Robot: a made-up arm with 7 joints. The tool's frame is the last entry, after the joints. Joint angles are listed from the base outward. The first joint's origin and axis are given. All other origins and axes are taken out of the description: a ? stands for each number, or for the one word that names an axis. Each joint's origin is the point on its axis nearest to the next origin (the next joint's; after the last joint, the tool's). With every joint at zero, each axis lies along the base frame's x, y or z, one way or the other. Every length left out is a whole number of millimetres.
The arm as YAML. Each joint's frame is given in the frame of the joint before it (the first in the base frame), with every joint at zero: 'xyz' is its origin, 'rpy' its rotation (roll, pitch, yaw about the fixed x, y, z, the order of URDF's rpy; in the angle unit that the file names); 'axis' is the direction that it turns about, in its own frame. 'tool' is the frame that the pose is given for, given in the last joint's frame.
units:
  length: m
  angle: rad
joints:
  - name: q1
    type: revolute
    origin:
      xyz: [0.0, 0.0, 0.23]
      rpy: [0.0, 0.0, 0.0]
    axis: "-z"
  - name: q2
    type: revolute
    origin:
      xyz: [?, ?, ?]
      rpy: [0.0, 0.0, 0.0]
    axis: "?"
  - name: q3
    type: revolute
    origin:
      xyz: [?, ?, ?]
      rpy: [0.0, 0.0, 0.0]
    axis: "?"
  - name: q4
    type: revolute
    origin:
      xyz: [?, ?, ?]
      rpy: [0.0, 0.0, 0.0]
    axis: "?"
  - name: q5
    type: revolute
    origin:
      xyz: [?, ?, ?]
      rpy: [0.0, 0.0, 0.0]
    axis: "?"
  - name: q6
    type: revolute
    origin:
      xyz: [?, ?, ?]
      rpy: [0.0, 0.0, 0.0]
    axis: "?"
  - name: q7
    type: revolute
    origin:
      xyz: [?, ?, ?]
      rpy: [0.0, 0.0, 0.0]
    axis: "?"
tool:
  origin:
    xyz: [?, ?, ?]
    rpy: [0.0, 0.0, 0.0]
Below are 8 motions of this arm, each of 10 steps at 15 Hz.
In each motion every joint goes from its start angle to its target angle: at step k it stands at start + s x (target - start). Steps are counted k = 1, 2, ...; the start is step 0. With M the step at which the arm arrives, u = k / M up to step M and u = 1 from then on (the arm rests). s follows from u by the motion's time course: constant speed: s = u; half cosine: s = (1 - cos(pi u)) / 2; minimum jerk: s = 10 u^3 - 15 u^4 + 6 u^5.
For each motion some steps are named. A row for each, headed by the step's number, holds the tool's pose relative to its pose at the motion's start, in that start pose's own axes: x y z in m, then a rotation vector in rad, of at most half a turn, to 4 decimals.
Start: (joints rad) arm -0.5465 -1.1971 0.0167 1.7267 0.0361 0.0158 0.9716
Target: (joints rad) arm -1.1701 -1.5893 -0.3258 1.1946 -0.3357 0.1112 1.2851
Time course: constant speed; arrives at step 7
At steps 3, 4, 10:
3: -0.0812 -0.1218 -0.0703 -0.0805 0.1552 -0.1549
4: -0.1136 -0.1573 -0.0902 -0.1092 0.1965 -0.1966
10: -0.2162 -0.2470 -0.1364 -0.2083 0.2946 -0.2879

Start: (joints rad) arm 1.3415 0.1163 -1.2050 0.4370 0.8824 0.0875 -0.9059
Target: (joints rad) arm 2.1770 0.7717 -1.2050 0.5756 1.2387 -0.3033 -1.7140
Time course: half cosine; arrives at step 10
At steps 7, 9, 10:
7: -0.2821 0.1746 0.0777 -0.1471 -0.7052 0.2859
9: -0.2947 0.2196 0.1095 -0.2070 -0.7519 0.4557
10: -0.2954 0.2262 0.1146 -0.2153 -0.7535 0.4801

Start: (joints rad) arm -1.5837 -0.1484 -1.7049 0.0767 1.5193 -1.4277 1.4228
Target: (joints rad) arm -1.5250 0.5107 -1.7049 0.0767 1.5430 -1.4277 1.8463
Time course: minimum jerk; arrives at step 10
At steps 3, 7, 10:
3: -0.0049 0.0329 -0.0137 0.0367 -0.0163 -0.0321
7: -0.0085 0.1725 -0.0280 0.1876 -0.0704 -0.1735
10: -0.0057 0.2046 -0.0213 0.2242 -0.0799 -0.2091

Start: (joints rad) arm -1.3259 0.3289 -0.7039 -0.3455 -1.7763 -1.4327 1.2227
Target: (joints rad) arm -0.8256 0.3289 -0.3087 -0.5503 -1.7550 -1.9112 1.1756
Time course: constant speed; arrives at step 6
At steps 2, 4, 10:
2: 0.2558 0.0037 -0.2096 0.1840 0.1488 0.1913
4: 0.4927 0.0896 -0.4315 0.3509 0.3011 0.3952
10: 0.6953 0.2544 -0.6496 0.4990 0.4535 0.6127

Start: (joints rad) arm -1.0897 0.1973 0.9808 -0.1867 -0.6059 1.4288 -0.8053
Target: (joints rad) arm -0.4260 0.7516 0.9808 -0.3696 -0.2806 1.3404 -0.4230
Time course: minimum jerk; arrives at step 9
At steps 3, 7, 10:
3: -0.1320 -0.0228 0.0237 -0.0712 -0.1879 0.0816
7: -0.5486 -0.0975 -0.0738 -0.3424 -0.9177 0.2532
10: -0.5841 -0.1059 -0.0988 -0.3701 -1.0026 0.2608

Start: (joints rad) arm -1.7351 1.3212 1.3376 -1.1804 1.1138 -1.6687 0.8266
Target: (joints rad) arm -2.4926 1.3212 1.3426 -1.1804 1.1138 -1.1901 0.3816
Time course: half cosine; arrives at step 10
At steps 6, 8, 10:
6: 0.3678 -0.1037 0.0109 0.1080 -0.6389 0.3896
8: 0.5120 -0.1187 0.0899 0.1086 -0.8400 0.5895
10: 0.5629 -0.1196 0.1308 0.1012 -0.9091 0.6718

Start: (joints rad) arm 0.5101 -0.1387 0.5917 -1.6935 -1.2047 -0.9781 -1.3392
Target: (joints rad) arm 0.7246 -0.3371 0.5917 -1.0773 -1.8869 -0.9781 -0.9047
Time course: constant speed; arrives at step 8
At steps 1, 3, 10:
1: -0.0401 0.0541 0.0177 -0.1282 -0.0884 -0.0203
3: -0.1212 0.1611 0.0352 -0.3628 -0.2680 -0.1016
10: -0.2637 0.4070 0.0185 -0.7857 -0.6591 -0.5376

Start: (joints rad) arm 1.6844 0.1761 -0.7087 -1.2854 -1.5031 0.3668 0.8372
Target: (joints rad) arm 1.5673 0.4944 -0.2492 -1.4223 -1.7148 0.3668 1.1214
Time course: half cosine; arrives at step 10
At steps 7, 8, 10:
7: -0.0381 0.0189 0.1418 -0.3083 -0.3357 0.1158
8: -0.0466 0.0217 0.1541 -0.3489 -0.3868 0.1286
10: -0.0545 0.0239 0.1631 -0.3835 -0.4316 0.1386

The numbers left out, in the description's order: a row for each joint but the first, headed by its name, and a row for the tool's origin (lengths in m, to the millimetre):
q2: xyz 0.43 -0.02 0.0, axis +x
q3: xyz 0.0 0.01 -0.11, axis -z
q4: xyz 0.36 0.1 0.0, axis -x
q5: xyz 0.0 -0.08 -0.08, axis -y
q6: xyz -0.06 0.0 0.35, axis +z
q7: xyz -0.13 -0.12 0.0, axis -x
tool: xyz 0.0 -0.24 0.12

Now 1 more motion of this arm.
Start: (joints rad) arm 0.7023 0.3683 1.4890 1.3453 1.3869 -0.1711 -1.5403
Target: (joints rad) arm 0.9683 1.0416 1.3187 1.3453 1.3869 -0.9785 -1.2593
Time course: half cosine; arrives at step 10
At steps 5, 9, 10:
5: -0.1299 -0.0246 -0.0985 0.1297 -0.4257 -0.2591
9: -0.2111 0.0459 -0.2209 0.2038 -0.8160 -0.6482
10: -0.2130 0.0519 -0.2272 0.2066 -0.8348 -0.6717

